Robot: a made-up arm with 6 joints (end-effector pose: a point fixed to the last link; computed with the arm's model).
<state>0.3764 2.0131 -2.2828 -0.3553 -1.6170 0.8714</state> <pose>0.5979 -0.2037 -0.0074 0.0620 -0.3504 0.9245 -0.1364</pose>
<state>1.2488 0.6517 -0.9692 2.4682 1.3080 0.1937</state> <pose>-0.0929 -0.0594 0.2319 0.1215 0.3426 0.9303 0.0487</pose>
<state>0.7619 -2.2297 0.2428 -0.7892 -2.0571 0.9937</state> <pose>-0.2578 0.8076 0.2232 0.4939 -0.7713 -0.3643 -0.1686</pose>
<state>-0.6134 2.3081 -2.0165 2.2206 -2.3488 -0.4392</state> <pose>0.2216 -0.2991 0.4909 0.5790 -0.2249 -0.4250 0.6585</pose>
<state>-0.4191 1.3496 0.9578 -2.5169 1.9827 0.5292</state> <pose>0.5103 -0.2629 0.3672 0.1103 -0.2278 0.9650 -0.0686</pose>
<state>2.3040 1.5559 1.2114 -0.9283 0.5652 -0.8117</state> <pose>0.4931 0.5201 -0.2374 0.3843 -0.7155 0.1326 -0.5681</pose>
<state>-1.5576 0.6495 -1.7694 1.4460 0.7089 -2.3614</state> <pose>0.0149 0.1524 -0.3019 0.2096 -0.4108 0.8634 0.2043</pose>
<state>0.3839 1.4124 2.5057 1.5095 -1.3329 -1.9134</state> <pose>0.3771 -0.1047 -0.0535 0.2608 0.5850 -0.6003 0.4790</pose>
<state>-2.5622 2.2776 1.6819 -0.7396 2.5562 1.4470</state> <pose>0.2120 -0.4047 0.3986 0.8299 -0.2380 0.4719 -0.1787</pose>
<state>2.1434 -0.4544 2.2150 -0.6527 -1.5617 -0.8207</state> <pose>-0.1959 -0.0328 0.4828 0.8903 0.3121 0.0080 -0.3315</pose>
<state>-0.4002 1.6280 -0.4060 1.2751 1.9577 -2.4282</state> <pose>0.4171 -0.2519 0.1925 0.1649 -0.7921 0.4918 -0.3217</pose>
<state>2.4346 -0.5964 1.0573 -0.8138 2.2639 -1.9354</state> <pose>0.1772 0.2649 -0.4115 0.1118 0.0884 0.9898 -0.0074</pose>
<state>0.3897 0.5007 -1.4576 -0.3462 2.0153 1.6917</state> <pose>-0.3150 -0.1264 0.7181 0.8825 -0.1931 0.1920 -0.3835</pose>
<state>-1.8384 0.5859 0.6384 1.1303 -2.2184 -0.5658</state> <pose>0.1743 -0.3448 0.3662 0.1336 -0.0849 -0.0425 0.9865</pose>
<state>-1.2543 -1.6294 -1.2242 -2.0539 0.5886 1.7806</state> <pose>-0.3293 -0.0774 0.9642 0.7268 0.2804 0.1275 -0.6139</pose>
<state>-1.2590 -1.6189 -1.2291 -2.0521 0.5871 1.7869</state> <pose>-0.3339 -0.0797 0.9613 0.7293 0.2798 0.1264 -0.6114</pose>
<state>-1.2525 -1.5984 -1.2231 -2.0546 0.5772 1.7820</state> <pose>-0.3489 -0.0769 0.9537 0.7318 0.2847 0.1143 -0.6085</pose>
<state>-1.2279 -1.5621 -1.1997 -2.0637 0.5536 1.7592</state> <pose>-0.3796 -0.0663 0.9375 0.7340 0.2980 0.0850 -0.6043</pose>
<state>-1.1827 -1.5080 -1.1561 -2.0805 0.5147 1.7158</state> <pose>-0.4260 -0.0490 0.9086 0.7349 0.3211 0.0371 -0.5962</pose>
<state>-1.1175 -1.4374 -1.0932 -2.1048 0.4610 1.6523</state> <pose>-0.4826 -0.0282 0.8635 0.7330 0.3535 -0.0266 -0.5806</pose>
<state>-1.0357 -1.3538 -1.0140 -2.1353 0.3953 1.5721</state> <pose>-0.5404 -0.0097 0.8019 0.7269 0.3931 -0.0991 -0.5544</pose>
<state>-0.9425 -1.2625 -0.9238 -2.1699 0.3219 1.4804</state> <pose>-0.5895 0.0011 0.7281 0.7159 0.4368 -0.1719 -0.5168</pose>
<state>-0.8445 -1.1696 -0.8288 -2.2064 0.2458 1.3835</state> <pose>-0.6230 0.0017 0.6506 0.7006 0.4814 -0.2367 -0.4705</pose>
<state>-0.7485 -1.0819 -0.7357 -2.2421 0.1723 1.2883</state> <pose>-0.6389 -0.0059 0.5795 0.6827 0.5231 -0.2880 -0.4211</pose>
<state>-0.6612 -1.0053 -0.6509 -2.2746 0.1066 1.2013</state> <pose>-0.6406 -0.0173 0.5216 0.6644 0.5592 -0.3243 -0.3750</pose>
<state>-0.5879 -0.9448 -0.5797 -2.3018 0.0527 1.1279</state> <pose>-0.6339 -0.0276 0.4798 0.6481 0.5876 -0.3477 -0.3374</pose>
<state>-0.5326 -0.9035 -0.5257 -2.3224 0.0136 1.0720</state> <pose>-0.6249 -0.0339 0.4531 0.6352 0.6077 -0.3612 -0.3110</pose>
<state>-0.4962 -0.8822 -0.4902 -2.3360 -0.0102 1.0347</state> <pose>-0.6174 -0.0350 0.4388 0.6264 0.6197 -0.3685 -0.2962</pose>
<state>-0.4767 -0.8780 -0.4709 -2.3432 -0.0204 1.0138</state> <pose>-0.6131 -0.0318 0.4337 0.6213 0.6253 -0.3720 -0.2911</pose>
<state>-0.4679 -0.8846 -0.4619 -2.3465 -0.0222 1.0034</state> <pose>-0.6110 -0.0259 0.4339 0.6184 0.6267 -0.3735 -0.2919</pose>
